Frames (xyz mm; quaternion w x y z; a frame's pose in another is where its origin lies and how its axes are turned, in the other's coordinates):
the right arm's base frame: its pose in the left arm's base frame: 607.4 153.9 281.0 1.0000 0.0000 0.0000 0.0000
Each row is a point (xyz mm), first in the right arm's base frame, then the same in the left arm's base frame.
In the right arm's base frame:
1: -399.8 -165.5 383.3
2: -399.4 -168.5 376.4
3: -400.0 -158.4 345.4
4: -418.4 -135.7 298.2
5: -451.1 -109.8 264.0
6: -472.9 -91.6 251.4
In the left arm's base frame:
1: 207.6 -11.6 664.3
2: 208.0 -14.6 657.4
3: 207.4 -4.5 626.4
4: 189.0 18.2 579.2
5: 156.3 44.1 545.0
6: 134.5 62.3 532.4

